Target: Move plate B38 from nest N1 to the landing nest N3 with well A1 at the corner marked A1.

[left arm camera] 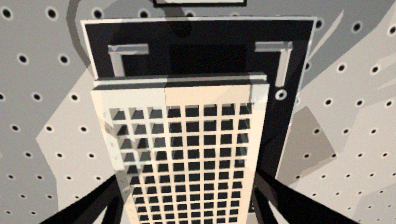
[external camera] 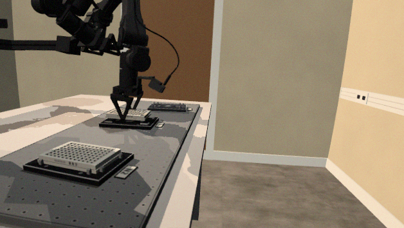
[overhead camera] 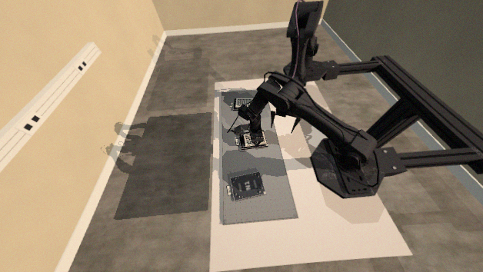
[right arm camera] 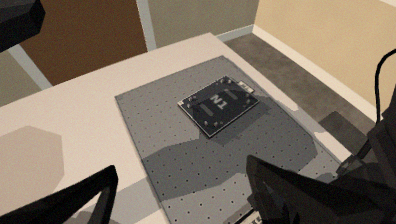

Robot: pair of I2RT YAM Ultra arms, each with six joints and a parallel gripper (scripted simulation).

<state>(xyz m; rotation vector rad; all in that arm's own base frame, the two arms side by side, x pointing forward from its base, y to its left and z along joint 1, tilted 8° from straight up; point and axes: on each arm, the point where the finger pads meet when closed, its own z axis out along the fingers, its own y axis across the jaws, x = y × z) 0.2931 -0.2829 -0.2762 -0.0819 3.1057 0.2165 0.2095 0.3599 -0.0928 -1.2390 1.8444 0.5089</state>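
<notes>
Right now my left hand is 30 mm to the left of the grey perforated deck, 30 mm above it and 20 mm short of it. The rest, counted from my left hand: plate 320 mm to the right, 60 mm ahead, 10 mm below.
</notes>
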